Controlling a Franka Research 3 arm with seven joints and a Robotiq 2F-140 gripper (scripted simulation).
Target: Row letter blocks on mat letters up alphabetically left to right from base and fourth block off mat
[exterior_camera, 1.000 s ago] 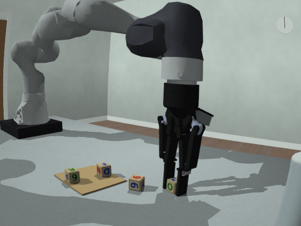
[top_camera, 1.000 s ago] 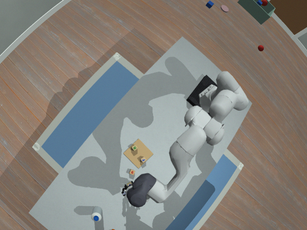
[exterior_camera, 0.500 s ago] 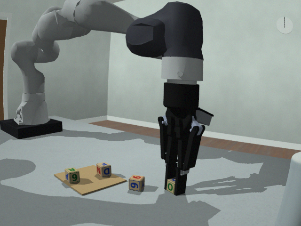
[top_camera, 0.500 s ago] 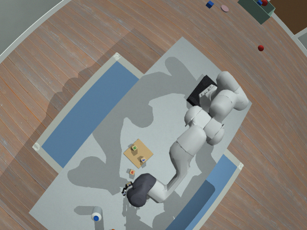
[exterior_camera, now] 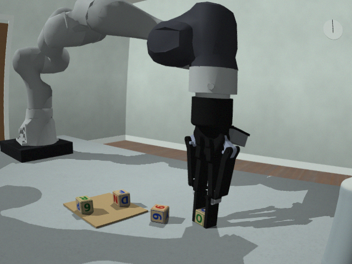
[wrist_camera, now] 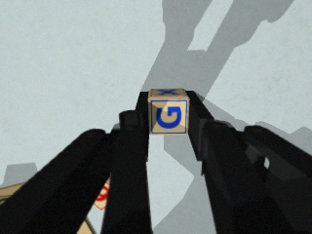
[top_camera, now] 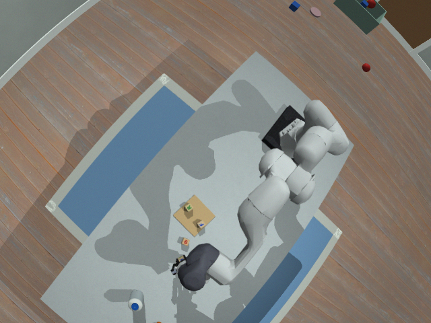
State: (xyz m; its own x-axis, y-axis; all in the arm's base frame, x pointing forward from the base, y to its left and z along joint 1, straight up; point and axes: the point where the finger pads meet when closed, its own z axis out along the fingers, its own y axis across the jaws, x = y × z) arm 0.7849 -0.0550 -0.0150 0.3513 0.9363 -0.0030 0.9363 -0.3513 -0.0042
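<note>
Now: the tan mat 20 cm behind my hand, 9 cm to the right of it and 3 cm below it. Also, from my hand: block: 19 cm behind, 4 cm to the right, 1 cm below.
</note>
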